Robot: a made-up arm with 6 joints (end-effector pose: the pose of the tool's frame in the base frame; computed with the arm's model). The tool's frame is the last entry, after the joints.
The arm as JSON. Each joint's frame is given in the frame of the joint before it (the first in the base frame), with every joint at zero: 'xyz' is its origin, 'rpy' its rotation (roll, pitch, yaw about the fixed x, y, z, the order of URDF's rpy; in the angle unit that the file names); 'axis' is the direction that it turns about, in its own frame. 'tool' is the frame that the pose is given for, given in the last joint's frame.
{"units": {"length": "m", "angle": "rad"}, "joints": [
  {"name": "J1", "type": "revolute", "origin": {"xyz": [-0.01, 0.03, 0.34], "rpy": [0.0, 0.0, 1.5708]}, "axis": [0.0, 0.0, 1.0]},
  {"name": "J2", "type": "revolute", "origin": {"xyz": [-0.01, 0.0, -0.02], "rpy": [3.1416, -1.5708, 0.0]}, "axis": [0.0, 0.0, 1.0]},
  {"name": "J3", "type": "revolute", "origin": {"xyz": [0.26, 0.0, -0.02], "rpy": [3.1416, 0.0, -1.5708]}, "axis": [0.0, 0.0, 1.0]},
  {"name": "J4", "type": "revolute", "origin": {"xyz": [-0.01, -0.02, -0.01], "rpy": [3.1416, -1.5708, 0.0]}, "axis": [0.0, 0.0, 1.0]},
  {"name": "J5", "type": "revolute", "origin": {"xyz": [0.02, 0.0, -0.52], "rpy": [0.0, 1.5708, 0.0]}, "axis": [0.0, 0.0, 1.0]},
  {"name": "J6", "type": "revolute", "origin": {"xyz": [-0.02, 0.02, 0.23], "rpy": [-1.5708, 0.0, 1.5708]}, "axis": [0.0, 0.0, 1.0]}
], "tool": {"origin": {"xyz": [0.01, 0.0, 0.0], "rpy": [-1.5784, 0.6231, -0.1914]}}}
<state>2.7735 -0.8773 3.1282 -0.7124 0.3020 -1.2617</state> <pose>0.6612 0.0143 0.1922 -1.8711 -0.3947 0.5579</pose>
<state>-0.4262 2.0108 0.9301 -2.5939 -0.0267 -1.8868</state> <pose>0.3981 0.0561 -0.3023 -2.1994 -0.6342 1.0529</pose>
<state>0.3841 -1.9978 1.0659 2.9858 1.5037 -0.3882</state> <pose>-0.7821 -0.0362 0.1743 1.5233 0.3477 1.2168</pose>
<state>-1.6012 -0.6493 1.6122 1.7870 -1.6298 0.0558</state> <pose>0.0630 0.7430 0.7941 0.1469 -0.9172 1.9801</pose>
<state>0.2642 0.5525 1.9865 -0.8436 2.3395 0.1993</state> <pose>0.4123 -0.0201 1.0332 -1.8421 0.3728 2.0258</pose>
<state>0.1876 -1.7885 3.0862 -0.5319 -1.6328 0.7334</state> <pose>-0.2111 -0.2514 -0.3016 -0.4035 0.9991 1.6597</pose>
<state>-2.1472 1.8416 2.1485 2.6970 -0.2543 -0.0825</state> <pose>-0.2144 -0.6901 0.4996 1.7500 -1.7224 -1.0661</pose>
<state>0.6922 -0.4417 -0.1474 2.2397 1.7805 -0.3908</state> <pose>0.1496 0.3146 0.9266 0.0503 2.7854 -1.1017</pose>
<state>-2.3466 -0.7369 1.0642 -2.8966 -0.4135 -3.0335</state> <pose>0.3121 0.0451 1.0278 1.4974 0.4957 0.4779</pose>
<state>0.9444 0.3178 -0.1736 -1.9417 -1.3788 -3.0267</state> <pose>0.2121 0.4238 0.1184 0.0524 -2.4802 0.2324</pose>
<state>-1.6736 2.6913 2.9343 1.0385 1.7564 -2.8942</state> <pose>-0.2340 -0.5167 0.4318 -0.1092 -0.6206 -0.7879</pose>
